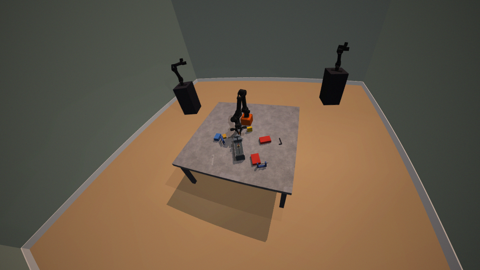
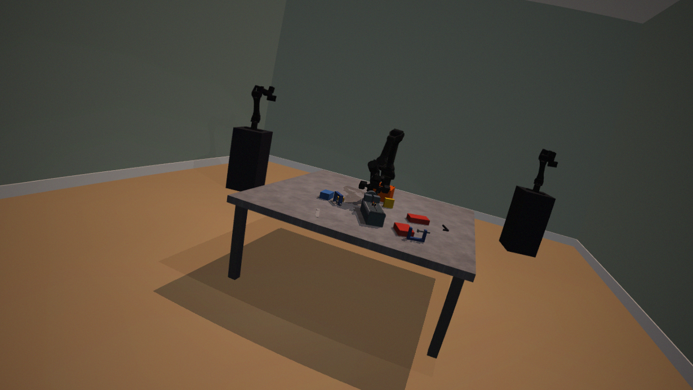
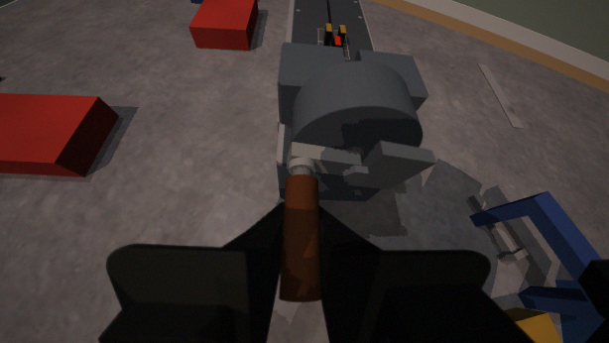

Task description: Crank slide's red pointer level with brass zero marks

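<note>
The brown crank handle is 2 cm behind my gripper tip and 3 cm above it. Round my gripper tip: yellow cube (15 cm behind, 10 cm to the left, 4 cm below); then red pointer (15 cm ahead, 1 cm above); then blue block (4 cm behind, 29 cm to the right, 5 cm below).
</note>
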